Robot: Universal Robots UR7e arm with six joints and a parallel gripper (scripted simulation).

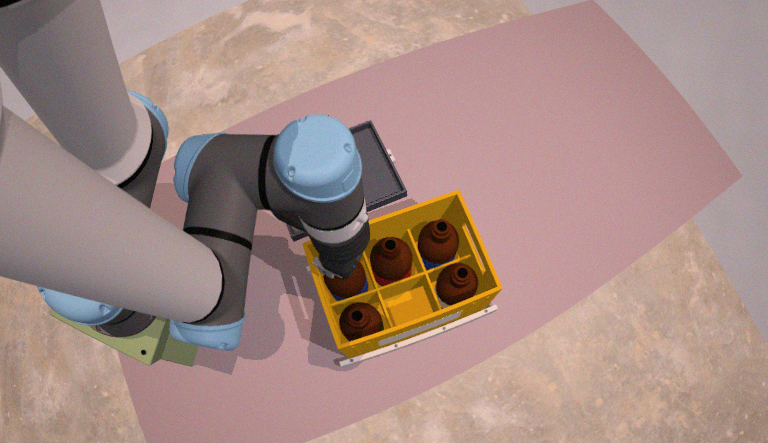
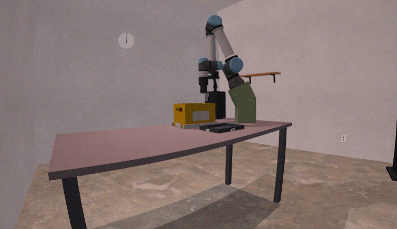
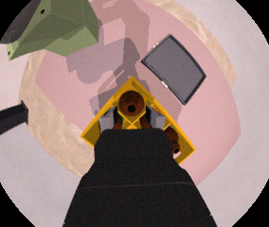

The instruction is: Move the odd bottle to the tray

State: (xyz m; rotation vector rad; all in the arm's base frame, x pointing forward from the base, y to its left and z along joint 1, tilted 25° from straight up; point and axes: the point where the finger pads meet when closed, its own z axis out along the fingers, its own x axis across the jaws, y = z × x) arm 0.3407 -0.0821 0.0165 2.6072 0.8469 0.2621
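The crate is 80 mm ahead of my hand, 60 mm to the right of it and 130 mm below it. Round my hand: glass bottle: 160 mm ahead, 120 mm to the right, 120 mm below; dark tray: 90 mm ahead, 220 mm to the left, 200 mm below.
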